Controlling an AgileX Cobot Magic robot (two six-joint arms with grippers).
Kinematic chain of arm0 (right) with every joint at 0, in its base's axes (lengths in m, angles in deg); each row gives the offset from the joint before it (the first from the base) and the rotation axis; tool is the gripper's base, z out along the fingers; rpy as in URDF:
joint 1: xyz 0 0 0.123 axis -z
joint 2: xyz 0 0 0 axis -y
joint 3: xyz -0.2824 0 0.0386 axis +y
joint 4: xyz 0.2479 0 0.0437 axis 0.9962 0 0.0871
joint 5: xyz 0 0 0 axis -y
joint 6: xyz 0.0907 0 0.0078 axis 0.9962 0 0.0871
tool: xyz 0 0 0 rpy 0 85 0
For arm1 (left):
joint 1: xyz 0 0 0.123 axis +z
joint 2: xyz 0 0 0 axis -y
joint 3: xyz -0.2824 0 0.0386 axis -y
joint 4: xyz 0.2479 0 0.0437 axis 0.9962 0 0.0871
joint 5: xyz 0 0 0 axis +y
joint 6: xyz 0.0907 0 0.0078 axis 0.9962 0 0.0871
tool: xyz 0 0 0 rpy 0 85 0
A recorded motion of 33 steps. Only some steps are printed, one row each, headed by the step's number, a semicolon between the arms.
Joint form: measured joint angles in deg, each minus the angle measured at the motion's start. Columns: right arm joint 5, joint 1, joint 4, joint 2, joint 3, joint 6; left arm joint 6, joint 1, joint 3, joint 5, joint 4, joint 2.
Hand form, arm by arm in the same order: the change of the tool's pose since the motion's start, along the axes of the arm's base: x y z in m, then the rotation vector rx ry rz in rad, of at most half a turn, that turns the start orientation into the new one. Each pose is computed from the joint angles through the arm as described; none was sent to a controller.
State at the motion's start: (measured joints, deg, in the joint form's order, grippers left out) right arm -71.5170 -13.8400 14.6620 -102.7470 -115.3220 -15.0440; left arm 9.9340 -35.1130 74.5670 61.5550 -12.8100 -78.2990
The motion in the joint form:
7: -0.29 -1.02 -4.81 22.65 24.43 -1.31; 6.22 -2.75 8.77 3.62 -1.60 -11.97
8: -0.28 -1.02 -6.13 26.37 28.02 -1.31; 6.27 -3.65 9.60 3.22 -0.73 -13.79
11: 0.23 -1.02 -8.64 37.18 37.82 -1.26; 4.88 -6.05 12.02 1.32 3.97 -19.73
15: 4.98 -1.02 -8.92 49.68 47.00 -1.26; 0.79 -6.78 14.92 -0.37 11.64 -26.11
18: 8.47 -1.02 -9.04 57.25 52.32 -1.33; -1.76 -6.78 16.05 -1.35 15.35 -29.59
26: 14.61 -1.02 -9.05 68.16 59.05 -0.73; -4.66 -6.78 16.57 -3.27 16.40 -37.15
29: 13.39 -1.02 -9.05 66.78 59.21 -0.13; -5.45 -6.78 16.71 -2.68 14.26 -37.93
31: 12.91 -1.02 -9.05 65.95 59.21 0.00; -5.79 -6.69 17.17 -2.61 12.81 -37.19
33: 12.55 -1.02 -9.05 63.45 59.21 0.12; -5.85 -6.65 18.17 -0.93 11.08 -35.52
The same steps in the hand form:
7: -0.1064 -0.0284 0.0073 -0.0986 0.0072 0.0130; 0.0300 -0.0436 -0.0203 0.0723 0.0639 -0.1573
8: -0.1237 -0.0351 0.0064 -0.1194 -0.0004 0.0062; 0.0338 -0.0517 -0.0268 0.0915 0.0632 -0.1721
11: -0.1731 -0.0521 0.0009 -0.1525 -0.0355 -0.0101; 0.0486 -0.0742 -0.0511 0.1713 0.0473 -0.1886
15: -0.2243 -0.0664 -0.0017 -0.1177 -0.1704 -0.0307; 0.0723 -0.0871 -0.0785 0.2797 0.0162 -0.1447
18: -0.2529 -0.0744 -0.0068 -0.0917 -0.2663 -0.0441; 0.0851 -0.0917 -0.0965 0.3329 0.0086 -0.1127
26: -0.2912 -0.0851 -0.0139 -0.0322 -0.4334 -0.0753; 0.1003 -0.1034 -0.1473 0.3900 0.0807 -0.0811
29: -0.2856 -0.0835 -0.0184 -0.0395 -0.3842 -0.0768; 0.0988 -0.1060 -0.1527 0.3731 0.1255 -0.0635
31: -0.2822 -0.0825 -0.0203 -0.0448 -0.3618 -0.0759; 0.0979 -0.1069 -0.1452 0.3402 0.1292 -0.0502
33: -0.2711 -0.0796 -0.0250 -0.0580 -0.3135 -0.0733; 0.0943 -0.1065 -0.1289 0.3062 0.1365 -0.0432

